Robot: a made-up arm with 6 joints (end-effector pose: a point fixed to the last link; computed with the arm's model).
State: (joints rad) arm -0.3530 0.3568 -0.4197 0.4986 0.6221 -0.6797
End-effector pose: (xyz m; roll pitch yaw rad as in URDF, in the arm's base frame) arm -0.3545 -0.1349 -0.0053 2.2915 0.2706 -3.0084
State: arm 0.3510 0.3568 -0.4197 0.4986 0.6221 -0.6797
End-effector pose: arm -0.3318 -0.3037 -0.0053 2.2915 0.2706 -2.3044
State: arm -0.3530 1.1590 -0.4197 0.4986 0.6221 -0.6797
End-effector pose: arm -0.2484 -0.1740 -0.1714 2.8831 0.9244 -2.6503
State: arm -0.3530 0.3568 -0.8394 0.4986 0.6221 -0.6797
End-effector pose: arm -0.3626 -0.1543 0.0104 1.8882 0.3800 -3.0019
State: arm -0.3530 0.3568 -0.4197 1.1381 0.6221 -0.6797
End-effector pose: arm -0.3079 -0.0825 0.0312 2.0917 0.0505 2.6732
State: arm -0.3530 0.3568 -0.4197 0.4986 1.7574 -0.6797
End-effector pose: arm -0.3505 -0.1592 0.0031 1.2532 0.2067 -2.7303
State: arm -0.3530 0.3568 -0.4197 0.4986 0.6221 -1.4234
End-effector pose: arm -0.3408 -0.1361 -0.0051 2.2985 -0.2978 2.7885
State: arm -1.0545 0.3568 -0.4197 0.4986 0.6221 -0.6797
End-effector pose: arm -0.2629 0.0080 -0.0053 2.2915 0.2706 2.5733
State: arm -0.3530 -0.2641 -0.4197 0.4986 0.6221 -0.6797
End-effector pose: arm -0.3377 -0.1411 0.1509 2.0046 -0.2819 -3.0067
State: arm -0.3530 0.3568 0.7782 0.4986 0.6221 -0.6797
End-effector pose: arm -0.3311 -0.1328 -0.0723 -2.8643 0.0673 3.0541
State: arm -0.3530 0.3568 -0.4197 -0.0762 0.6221 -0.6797
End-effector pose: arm -0.3596 -0.2018 -0.0294 2.5622 0.3344 -2.4163
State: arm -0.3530 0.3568 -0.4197 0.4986 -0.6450 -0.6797
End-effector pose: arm -0.3426 -0.1308 -0.0310 -2.7870 0.5694 -3.0808
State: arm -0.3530 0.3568 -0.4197 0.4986 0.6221 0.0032
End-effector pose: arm -0.3643 -0.1394 -0.0118 2.5881 0.7265 -2.4176
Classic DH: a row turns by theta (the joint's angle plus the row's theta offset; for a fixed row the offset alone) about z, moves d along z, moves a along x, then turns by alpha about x. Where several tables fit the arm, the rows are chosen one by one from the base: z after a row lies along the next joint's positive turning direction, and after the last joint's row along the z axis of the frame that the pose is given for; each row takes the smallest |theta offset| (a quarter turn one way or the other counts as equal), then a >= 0, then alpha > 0; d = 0 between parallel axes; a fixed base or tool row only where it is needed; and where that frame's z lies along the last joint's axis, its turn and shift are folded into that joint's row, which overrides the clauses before.
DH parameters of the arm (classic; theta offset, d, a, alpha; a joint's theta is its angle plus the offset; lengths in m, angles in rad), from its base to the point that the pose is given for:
base (fixed): 1.0292 0 -0.22 0
joint 1: -1.0292 0.0449 0.0077 1.5708
joint 2: 1.5496 0.0279 -0.0069 -1.368
joint 3: -1.5665 0.1318 -0.0174 1.5916
joint 4: -0.9485 -0.011 -0.068 1.5633
joint 5: 0 -0.0926 -0.0055 1.5783
joint 6: 0.4565 0 -0.0189 3.1416
tool (fixed): 1.6078 0.0035 0 0

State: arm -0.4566 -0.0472 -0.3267 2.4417 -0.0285 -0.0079
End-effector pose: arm -0.1351 -0.0940 0.0912 3.0481 -0.3294 1.8124
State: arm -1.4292 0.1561 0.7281 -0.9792 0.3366 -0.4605
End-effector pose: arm -0.2653 -0.0387 0.0938 2.7029 -0.7816 -2.4814
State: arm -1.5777 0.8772 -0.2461 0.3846 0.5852 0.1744
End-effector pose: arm -0.1638 -0.0067 -0.1447 -2.7351 0.5860 -2.9147
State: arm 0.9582 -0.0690 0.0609 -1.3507 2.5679 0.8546
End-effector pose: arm -0.0306 -0.3336 0.0732 0.1598 0.4675 -0.9163
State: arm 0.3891 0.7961 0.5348 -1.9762 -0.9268 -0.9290
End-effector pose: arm -0.1157 -0.3083 0.0285 -2.3601 -0.6157 -0.1507
